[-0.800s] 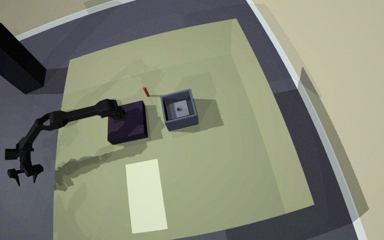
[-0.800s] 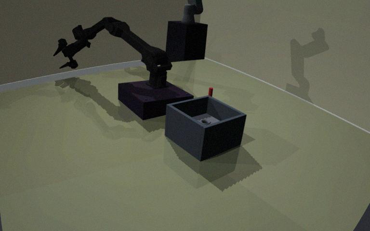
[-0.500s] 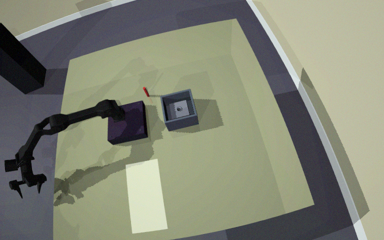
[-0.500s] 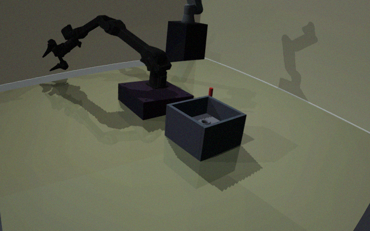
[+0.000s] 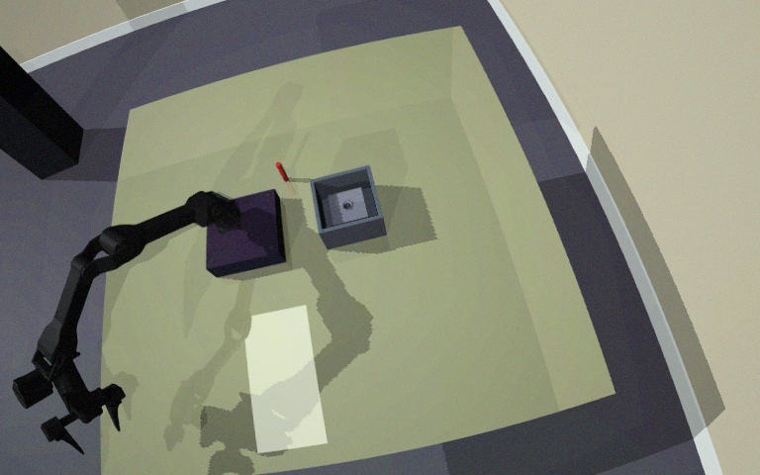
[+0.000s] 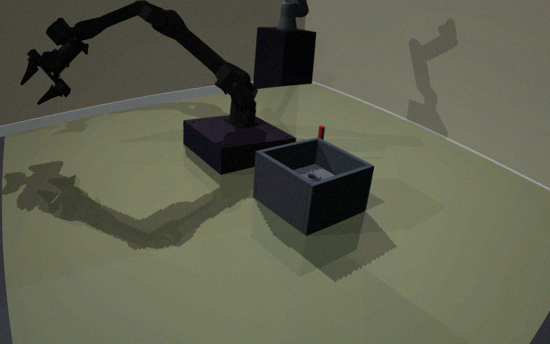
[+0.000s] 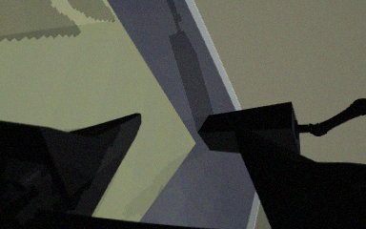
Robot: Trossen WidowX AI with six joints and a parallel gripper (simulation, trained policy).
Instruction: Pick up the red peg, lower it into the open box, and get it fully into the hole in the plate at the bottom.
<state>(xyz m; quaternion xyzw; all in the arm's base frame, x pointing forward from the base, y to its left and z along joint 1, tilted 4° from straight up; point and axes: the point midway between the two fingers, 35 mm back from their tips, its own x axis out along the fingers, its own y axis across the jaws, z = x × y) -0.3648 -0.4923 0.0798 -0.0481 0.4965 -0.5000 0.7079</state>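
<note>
My gripper tip is now 63 cm to the right of the red peg, 53 cm short of it and 11 cm above it. Round my gripper tip: grey-blue box (69 cm ahead, 44 cm to the left, 12 cm below); plate (69 cm ahead, 44 cm to the left, 10 cm below).
</note>
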